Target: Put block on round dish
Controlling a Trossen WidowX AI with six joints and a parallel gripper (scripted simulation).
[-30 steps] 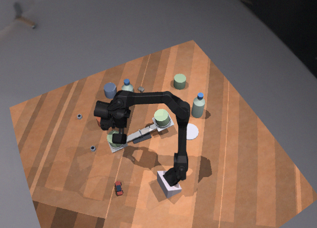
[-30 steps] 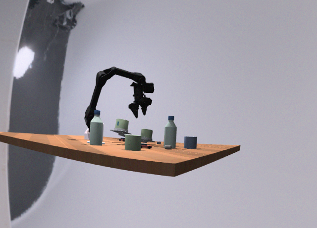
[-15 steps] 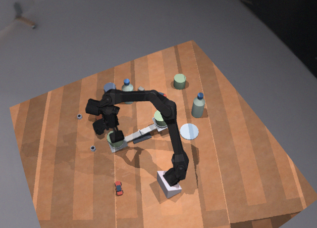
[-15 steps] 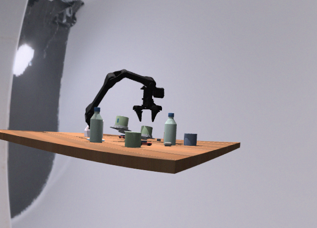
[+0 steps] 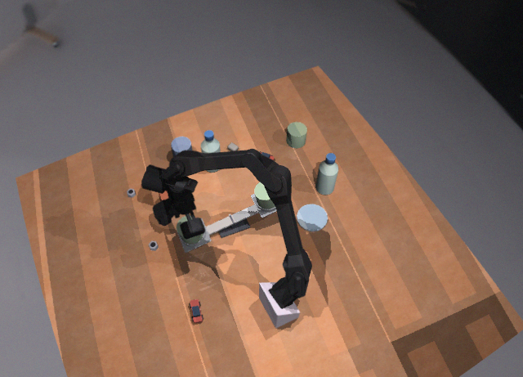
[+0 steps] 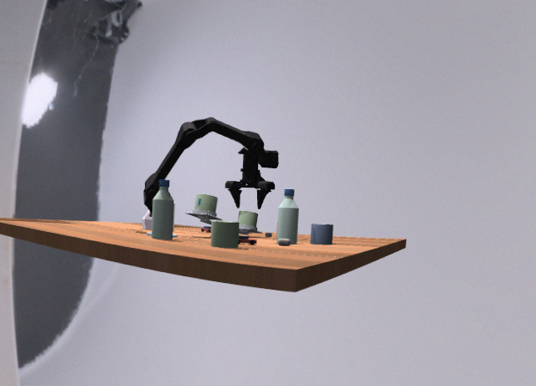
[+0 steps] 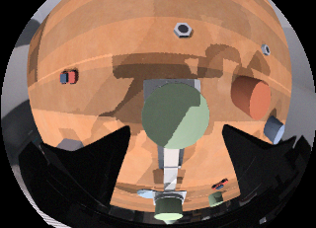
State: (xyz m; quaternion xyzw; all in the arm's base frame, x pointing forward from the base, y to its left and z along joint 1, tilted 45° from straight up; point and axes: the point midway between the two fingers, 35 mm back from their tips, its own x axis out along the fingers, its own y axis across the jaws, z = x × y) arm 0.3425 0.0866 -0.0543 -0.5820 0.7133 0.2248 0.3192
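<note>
My gripper tip is now 60 mm above the grey block. From my gripper tip the other things lie so: orange-brown cylinder: 160 mm ahead, 70 mm below, 30 mm to the right; pale blue round dish: 360 mm to the right, 150 mm behind, 100 mm below; blue cylinder: 330 mm ahead, 140 mm to the right, 70 mm below.
</note>
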